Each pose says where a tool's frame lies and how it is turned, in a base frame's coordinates. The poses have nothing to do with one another.
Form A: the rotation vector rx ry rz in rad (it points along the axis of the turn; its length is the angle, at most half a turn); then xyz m.
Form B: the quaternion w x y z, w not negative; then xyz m. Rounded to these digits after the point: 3 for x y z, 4 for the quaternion.
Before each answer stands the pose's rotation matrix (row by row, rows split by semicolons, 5 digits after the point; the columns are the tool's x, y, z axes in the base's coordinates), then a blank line. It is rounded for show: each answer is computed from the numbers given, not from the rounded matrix.
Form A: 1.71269 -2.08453 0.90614 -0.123 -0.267 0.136
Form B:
-0.24803 -0.95519 0.16153; -0.76969 0.09305 -0.63160; 0.58827 -0.28098 -0.75828

0.1473 0.5952 -0.7245 0.3149 -0.123 -0.267 0.136
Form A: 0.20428 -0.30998 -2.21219 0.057 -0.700 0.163
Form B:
-0.60935 0.75116 -0.25387; -0.79201 -0.59182 0.14991; -0.03763 0.29242 0.95555

0.4343 0.0820 -0.1245 -0.8884 0.057 -0.700 0.163
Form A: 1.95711 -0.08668 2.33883 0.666 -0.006 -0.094
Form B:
-0.17457 -0.10582 0.97894; 0.03306 -0.99428 -0.10158; 0.98409 0.01463 0.17707

0.0453 0.6408 -0.0284 0.7658 0.666 -0.006 -0.094
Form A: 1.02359 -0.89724 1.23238 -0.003 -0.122 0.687
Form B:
0.12999 -0.99152 0.00074; 0.30383 0.03913 -0.95192; 0.94382 0.12396 0.30634

0.6073 0.4429 -0.3882 0.5332 -0.003 -0.122 0.687
